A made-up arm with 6 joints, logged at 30 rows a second.
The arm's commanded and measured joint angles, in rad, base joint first. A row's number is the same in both.
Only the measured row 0 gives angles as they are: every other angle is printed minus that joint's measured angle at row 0.
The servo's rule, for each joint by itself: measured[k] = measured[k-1] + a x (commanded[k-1-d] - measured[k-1]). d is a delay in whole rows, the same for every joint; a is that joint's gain. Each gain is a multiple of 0.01, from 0.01 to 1. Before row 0 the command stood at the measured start. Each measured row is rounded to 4 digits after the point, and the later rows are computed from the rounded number. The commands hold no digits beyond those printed.
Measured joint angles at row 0:
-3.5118, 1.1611, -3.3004, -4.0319, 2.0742, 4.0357
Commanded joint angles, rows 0 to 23:
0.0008, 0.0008, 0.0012, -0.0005, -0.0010, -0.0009
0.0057, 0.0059, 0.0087, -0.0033, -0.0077, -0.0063
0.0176, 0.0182, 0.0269, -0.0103, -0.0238, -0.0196
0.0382, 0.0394, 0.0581, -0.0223, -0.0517, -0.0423
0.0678, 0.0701, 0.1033, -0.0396, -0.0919, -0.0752
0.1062, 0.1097, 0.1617, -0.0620, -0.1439, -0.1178
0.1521, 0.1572, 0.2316, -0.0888, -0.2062, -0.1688
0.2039, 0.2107, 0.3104, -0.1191, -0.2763, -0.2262
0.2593, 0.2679, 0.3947, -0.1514, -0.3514, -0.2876
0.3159, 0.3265, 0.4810, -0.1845, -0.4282, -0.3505
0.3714, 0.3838, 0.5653, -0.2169, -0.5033, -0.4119
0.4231, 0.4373, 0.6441, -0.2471, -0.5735, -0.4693
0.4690, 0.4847, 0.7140, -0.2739, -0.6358, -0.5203
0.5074, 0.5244, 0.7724, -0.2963, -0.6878, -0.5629
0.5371, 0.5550, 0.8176, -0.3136, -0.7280, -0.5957
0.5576, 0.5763, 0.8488, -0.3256, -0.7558, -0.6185
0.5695, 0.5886, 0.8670, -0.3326, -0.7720, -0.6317
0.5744, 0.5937, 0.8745, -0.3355, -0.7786, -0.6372
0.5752, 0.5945, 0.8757, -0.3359, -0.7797, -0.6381
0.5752, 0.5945, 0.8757, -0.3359, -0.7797, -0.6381
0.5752, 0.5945, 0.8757, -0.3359, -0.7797, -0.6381
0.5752, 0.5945, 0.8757, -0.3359, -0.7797, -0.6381
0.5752, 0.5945, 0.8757, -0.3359, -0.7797, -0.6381
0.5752, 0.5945, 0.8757, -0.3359, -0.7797, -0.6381
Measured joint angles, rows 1 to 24:
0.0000, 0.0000, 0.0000, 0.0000, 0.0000, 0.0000
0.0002, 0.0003, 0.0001, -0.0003, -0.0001, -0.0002
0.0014, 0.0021, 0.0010, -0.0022, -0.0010, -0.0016
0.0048, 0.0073, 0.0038, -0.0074, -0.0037, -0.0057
0.0118, 0.0176, 0.0098, -0.0169, -0.0095, -0.0141
0.0236, 0.0344, 0.0201, -0.0314, -0.0194, -0.0282
0.0409, 0.0585, 0.0357, -0.0510, -0.0343, -0.0488
0.0643, 0.0901, 0.0572, -0.0752, -0.0549, -0.0764
0.0936, 0.1287, 0.0851, -0.1033, -0.0815, -0.1109
0.1284, 0.1732, 0.1192, -0.1341, -0.1139, -0.1515
0.1678, 0.2223, 0.1590, -0.1664, -0.1516, -0.1973
0.2106, 0.2740, 0.2037, -0.1987, -0.1938, -0.2467
0.2552, 0.3263, 0.2521, -0.2297, -0.2394, -0.2979
0.3001, 0.3770, 0.3029, -0.2580, -0.2870, -0.3491
0.3436, 0.4242, 0.3545, -0.2825, -0.3351, -0.3983
0.3842, 0.4661, 0.4054, -0.3024, -0.3822, -0.4437
0.4206, 0.5014, 0.4542, -0.3172, -0.4270, -0.4839
0.4519, 0.5293, 0.4996, -0.3271, -0.4684, -0.5179
0.4776, 0.5499, 0.5408, -0.3325, -0.5056, -0.5453
0.4981, 0.5642, 0.5776, -0.3347, -0.5385, -0.5666
0.5143, 0.5739, 0.6104, -0.3355, -0.5674, -0.5830
0.5271, 0.5805, 0.6396, -0.3358, -0.5929, -0.5957
0.5372, 0.5850, 0.6656, -0.3359, -0.6153, -0.6055
0.5452, 0.5880, 0.6887, -0.3359, -0.6350, -0.6130
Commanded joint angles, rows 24 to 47:
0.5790, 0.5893, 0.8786, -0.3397, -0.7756, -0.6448
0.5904, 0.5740, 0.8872, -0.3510, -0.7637, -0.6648
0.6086, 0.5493, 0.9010, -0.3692, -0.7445, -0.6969
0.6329, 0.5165, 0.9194, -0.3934, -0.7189, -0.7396
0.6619, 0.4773, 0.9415, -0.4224, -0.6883, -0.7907
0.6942, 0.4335, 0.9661, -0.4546, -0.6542, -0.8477
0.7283, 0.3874, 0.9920, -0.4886, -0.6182, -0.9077
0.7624, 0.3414, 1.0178, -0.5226, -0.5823, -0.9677
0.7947, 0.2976, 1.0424, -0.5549, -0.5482, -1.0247
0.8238, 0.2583, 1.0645, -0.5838, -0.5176, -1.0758
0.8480, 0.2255, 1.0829, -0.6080, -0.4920, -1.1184
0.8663, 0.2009, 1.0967, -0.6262, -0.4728, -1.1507
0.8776, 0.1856, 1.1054, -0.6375, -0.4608, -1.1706
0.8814, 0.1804, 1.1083, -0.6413, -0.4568, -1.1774
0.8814, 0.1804, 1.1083, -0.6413, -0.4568, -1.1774
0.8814, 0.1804, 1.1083, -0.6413, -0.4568, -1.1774
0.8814, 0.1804, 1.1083, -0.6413, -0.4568, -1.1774
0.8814, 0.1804, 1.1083, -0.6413, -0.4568, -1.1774
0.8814, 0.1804, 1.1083, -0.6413, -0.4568, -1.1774
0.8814, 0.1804, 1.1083, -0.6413, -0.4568, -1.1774
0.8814, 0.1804, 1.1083, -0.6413, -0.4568, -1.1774
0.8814, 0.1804, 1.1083, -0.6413, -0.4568, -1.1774
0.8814, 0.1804, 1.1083, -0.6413, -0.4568, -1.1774
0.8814, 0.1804, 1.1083, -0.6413, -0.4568, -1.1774
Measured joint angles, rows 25 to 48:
0.5515, 0.5901, 0.7093, -0.3359, -0.6524, -0.6188
0.5573, 0.5898, 0.7279, -0.3383, -0.6672, -0.6248
0.5643, 0.5847, 0.7454, -0.3464, -0.6788, -0.6340
0.5736, 0.5734, 0.7625, -0.3610, -0.6867, -0.6485
0.5861, 0.5552, 0.7798, -0.3817, -0.6906, -0.6695
0.6020, 0.5303, 0.7976, -0.4077, -0.6903, -0.6974
0.6214, 0.4993, 0.8161, -0.4377, -0.6860, -0.7320
0.6438, 0.4635, 0.8354, -0.4703, -0.6779, -0.7724
0.6687, 0.4244, 0.8555, -0.5038, -0.6664, -0.8173
0.6952, 0.3838, 0.8761, -0.5365, -0.6522, -0.8650
0.7222, 0.3436, 0.8968, -0.5668, -0.6360, -0.9135
0.7486, 0.3058, 0.9173, -0.5932, -0.6187, -0.9606
0.7733, 0.2722, 0.9370, -0.6143, -0.6012, -1.0043
0.7952, 0.2445, 0.9555, -0.6291, -0.5844, -1.0425
0.8133, 0.2240, 0.9723, -0.6369, -0.5691, -1.0735
0.8276, 0.2100, 0.9873, -0.6397, -0.5556, -1.0974
0.8389, 0.2005, 1.0006, -0.6407, -0.5437, -1.1158
0.8478, 0.1941, 1.0124, -0.6411, -0.5333, -1.1300
0.8549, 0.1897, 1.0229, -0.6412, -0.5241, -1.1409
0.8605, 0.1867, 1.0323, -0.6413, -0.5160, -1.1493
0.8649, 0.1847, 1.0407, -0.6413, -0.5089, -1.1558
0.8684, 0.1833, 1.0481, -0.6413, -0.5026, -1.1608
0.8711, 0.1824, 1.0547, -0.6413, -0.4971, -1.1646
0.8733, 0.1818, 1.0606, -0.6413, -0.4923, -1.1675

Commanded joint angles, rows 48 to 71:
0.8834, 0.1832, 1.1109, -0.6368, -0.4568, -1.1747
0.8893, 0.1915, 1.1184, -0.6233, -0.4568, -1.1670
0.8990, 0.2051, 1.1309, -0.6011, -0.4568, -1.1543
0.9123, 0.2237, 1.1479, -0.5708, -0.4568, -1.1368
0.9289, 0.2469, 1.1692, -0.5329, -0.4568, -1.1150
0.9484, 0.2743, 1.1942, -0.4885, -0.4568, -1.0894
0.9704, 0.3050, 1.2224, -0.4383, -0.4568, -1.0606
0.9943, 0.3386, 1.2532, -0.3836, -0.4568, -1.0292
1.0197, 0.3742, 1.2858, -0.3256, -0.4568, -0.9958
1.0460, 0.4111, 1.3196, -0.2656, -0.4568, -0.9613
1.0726, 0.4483, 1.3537, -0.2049, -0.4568, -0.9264
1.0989, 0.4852, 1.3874, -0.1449, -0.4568, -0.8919
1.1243, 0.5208, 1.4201, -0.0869, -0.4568, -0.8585
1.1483, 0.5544, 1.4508, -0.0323, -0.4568, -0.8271
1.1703, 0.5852, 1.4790, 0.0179, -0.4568, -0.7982
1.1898, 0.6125, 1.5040, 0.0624, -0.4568, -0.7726
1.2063, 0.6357, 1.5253, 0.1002, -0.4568, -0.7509
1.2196, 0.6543, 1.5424, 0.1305, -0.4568, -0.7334
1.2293, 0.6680, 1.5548, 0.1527, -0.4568, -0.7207
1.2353, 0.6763, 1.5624, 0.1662, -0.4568, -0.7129
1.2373, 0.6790, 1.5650, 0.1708, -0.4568, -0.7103
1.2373, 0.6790, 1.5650, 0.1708, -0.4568, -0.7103
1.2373, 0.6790, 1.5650, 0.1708, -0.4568, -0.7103
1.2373, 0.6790, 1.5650, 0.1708, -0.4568, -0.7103
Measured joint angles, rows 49 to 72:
0.8750, 0.1814, 1.0658, -0.6413, -0.4880, -1.1698
0.8768, 0.1820, 1.0708, -0.6384, -0.4843, -1.1709
0.8794, 0.1850, 1.0760, -0.6287, -0.4810, -1.1700
0.8835, 0.1914, 1.0820, -0.6110, -0.4781, -1.1664
0.8895, 0.2017, 1.0892, -0.5853, -0.4755, -1.1596
0.8978, 0.2162, 1.0980, -0.5518, -0.4733, -1.1493
0.9084, 0.2348, 1.1086, -0.5113, -0.4713, -1.1355
0.9214, 0.2573, 1.1211, -0.4646, -0.4696, -1.1183
0.9367, 0.2833, 1.1356, -0.4128, -0.4681, -1.0978
0.9541, 0.3124, 1.1521, -0.3570, -0.4667, -1.0743
0.9734, 0.3440, 1.1705, -0.2985, -0.4655, -1.0483
0.9942, 0.3774, 1.1907, -0.2386, -0.4645, -1.0203
1.0162, 0.4119, 1.2123, -0.1786, -0.4636, -0.9908
1.0389, 0.4467, 1.2352, -0.1199, -0.4628, -0.9604
1.0619, 0.4812, 1.2589, -0.0638, -0.4621, -0.9297
1.0847, 0.5145, 1.2831, -0.0115, -0.4615, -0.8995
1.1068, 0.5459, 1.3074, 0.0358, -0.4609, -0.8703
1.1277, 0.5746, 1.3314, 0.0770, -0.4604, -0.8428
1.1470, 0.6001, 1.3546, 0.1112, -0.4600, -0.8176
1.1643, 0.6218, 1.3766, 0.1378, -0.4596, -0.7953
1.1792, 0.6392, 1.3970, 0.1560, -0.4593, -0.7763
1.1914, 0.6519, 1.4155, 0.1655, -0.4590, -0.7611
1.2010, 0.6606, 1.4319, 0.1689, -0.4587, -0.7494
1.2086, 0.6665, 1.4465, 0.1701, -0.4585, -0.7404

